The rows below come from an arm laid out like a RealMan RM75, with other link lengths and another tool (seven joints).
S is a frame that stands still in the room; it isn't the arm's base.
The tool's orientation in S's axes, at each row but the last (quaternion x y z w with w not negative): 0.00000 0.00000 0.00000 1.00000; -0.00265 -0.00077 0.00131 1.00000; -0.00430 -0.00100 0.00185 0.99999; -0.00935 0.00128 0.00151 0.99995; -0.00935 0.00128 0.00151 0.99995; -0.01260 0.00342 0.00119 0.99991; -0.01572 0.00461 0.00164 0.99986; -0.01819 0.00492 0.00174 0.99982; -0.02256 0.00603 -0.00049 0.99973; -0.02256 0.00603 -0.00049 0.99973; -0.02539 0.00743 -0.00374 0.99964; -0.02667 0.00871 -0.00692 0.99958; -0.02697 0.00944 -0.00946 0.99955
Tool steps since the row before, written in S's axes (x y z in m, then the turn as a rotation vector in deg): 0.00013 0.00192 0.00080 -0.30 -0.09 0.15; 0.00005 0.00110 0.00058 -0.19 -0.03 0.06; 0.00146 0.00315 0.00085 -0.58 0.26 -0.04; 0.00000 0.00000 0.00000 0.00 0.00 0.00; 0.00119 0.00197 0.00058 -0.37 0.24 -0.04; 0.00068 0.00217 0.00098 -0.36 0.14 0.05; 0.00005 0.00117 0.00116 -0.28 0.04 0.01; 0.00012 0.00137 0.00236 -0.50 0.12 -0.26; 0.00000 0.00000 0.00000 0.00 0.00 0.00; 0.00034 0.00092 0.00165 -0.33 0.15 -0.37; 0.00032 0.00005 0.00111 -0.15 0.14 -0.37; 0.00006 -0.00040 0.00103 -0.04 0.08 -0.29; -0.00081 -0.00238 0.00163 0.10 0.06 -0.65
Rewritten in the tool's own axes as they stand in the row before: 0.00013 0.00192 0.00080 -0.30 -0.09 0.15; 0.00005 0.00110 0.00059 -0.19 -0.03 0.06; 0.00147 0.00314 0.00087 -0.58 0.26 -0.04; 0.00000 0.00000 0.00000 0.00 0.00 0.00; 0.00119 0.00196 0.00062 -0.37 0.24 -0.04; 0.00068 0.00214 0.00104 -0.36 0.14 0.05; 0.00004 0.00113 0.00120 -0.28 0.04 0.01; 0.00010 0.00128 0.00241 -0.50 0.13 -0.26; 0.00000 0.00000 0.00000 0.00 0.00 0.00; 0.00032 0.00084 0.00169 -0.33 0.17 -0.37; 0.00030 0.00000 0.00112 -0.15 0.16 -0.36; 0.00005 -0.00045 0.00101 -0.04 0.09 -0.29; -0.00079 -0.00248 0.00148 0.11 0.10 -0.64
